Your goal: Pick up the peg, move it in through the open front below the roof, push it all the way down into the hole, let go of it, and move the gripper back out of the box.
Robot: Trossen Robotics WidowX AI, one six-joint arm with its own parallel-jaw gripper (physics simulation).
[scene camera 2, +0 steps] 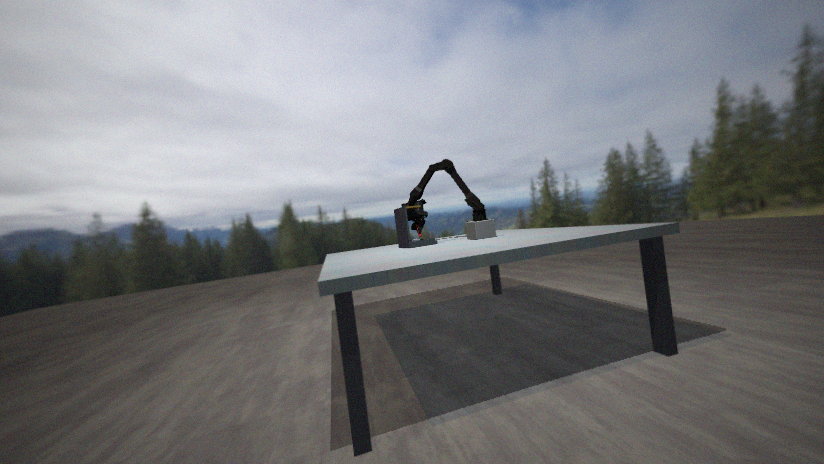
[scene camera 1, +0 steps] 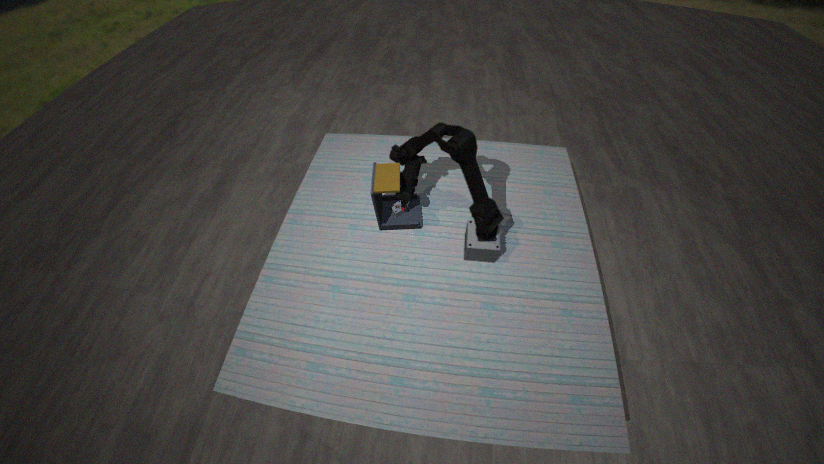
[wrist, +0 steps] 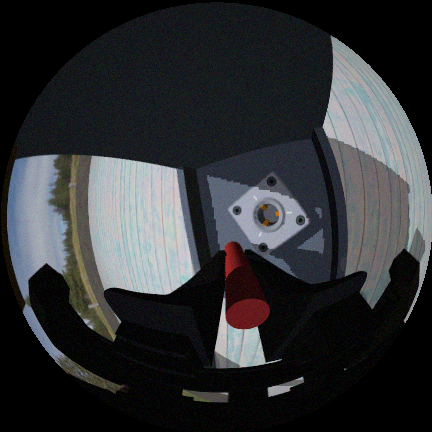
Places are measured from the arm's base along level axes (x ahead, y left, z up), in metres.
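Pixels of known places: gripper, fingertip midpoint: (scene camera 2: 419, 234) (scene camera 1: 402, 206) (wrist: 234, 255); arm's base, link origin: (scene camera 2: 480, 220) (scene camera 1: 486, 233).
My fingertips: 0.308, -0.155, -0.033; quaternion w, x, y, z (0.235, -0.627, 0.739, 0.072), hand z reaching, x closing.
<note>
Ahead of a thing's pixels: the offset from my fingertips to its top centre, as dx, dy, dz. "pt": to the spot under its first point. Level surfaces: height alone.
The red peg @[-0.001, -0.010, +0.060] (scene camera 1: 403, 209) (scene camera 2: 419, 234) (wrist: 241, 285) is held between the fingers of my gripper (wrist: 234, 255), which is shut on it. In the wrist view the peg's far end points toward the light grey square plate @[+0.024, -0.021, -0.024] (scene camera 1: 397, 206) (wrist: 243, 209) and lies below the round hole (wrist: 268, 215) in the picture, apart from it. The hole has orange marks inside. The plate sits on the dark floor of the box @[+0.016, -0.012, +0.159] (scene camera 1: 409, 218) (scene camera 2: 403, 228) (wrist: 340, 220). My gripper is at the open side of the box, beside the yellow roof @[pt +0.048, -0.007, +0.159] (scene camera 1: 386, 177). The peg's height above the plate is hard to tell.
The dark back wall (wrist: 175, 90) fills the upper part of the wrist view. Low dark rims run along the box floor's sides. The arm's grey base block (scene camera 1: 482, 250) (scene camera 2: 480, 229) stands to the right of the box on the pale striped table @[dz -0.067] (scene camera 1: 426, 345) (scene camera 2: 490, 253).
</note>
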